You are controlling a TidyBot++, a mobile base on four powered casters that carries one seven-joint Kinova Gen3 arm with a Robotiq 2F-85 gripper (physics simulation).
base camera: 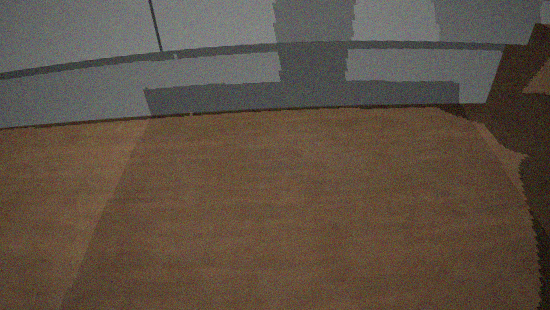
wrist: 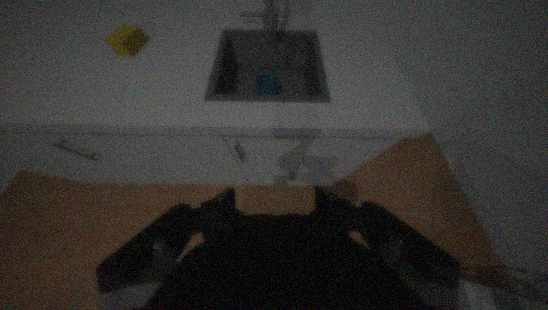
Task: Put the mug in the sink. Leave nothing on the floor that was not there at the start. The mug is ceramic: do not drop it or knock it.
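Places are measured from the arm's base along level axes (x right, y up, z back), in centimetres.
Where they show: gripper, fingertip midpoint: [wrist: 275, 196].
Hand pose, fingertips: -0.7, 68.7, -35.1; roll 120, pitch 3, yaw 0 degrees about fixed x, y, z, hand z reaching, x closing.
After its pixels a point has its place, as x, y, z.
The blue mug [wrist: 268, 84] {-5.1, 39.7, -87.1} is inside the grey sink [wrist: 214, 95], near its front wall, in the wrist view; its lower part is hidden by the sink's front edge. My gripper [wrist: 275, 196] {-0.7, 68.7, -35.1} is open and empty. It is well back from the sink, with brown floor and the cabinet front showing beyond the fingertips. The mug and the gripper do not show in the base camera view.
The light counter [wrist: 165, 107] {-33.3, 51.3, -61.9} surrounds the sink, with a faucet [wrist: 271, 16] {-4.5, 55.9, -103.9} behind it. A yellow block [wrist: 127, 40] {-51.6, 55.4, -86.1} lies on the counter to the left. White cabinet fronts [base camera: 215, 25] {-9.7, -21.0, -58.2} [wrist: 185, 160] {-42.0, 21.8, -57.2} stand above the wooden floor [base camera: 300, 210] {1.8, -39.7, -39.4} [wrist: 50, 225] {-164.7, -39.6, -25.6}.
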